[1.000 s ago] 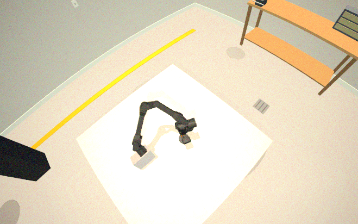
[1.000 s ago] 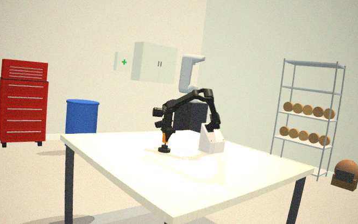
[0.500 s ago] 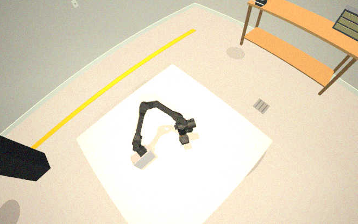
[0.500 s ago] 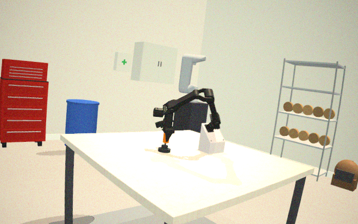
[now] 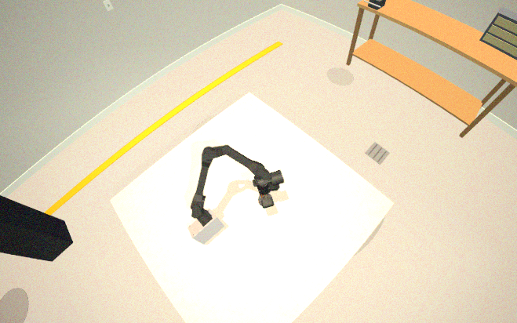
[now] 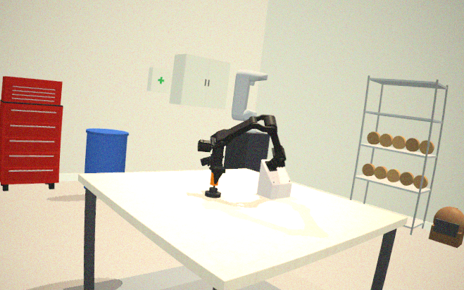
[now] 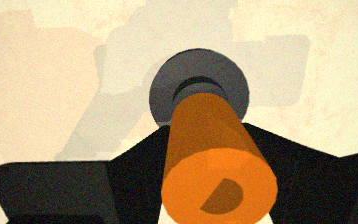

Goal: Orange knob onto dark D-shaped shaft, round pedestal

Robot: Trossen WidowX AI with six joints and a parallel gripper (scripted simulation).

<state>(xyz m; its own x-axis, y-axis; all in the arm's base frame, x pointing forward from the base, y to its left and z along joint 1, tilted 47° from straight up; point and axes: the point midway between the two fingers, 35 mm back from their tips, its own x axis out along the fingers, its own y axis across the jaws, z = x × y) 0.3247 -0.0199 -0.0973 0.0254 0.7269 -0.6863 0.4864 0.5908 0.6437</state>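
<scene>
My gripper tip is 20 mm below the orange knob. The rest, counted from my gripper tip: dark shaft (40 mm below).
</scene>
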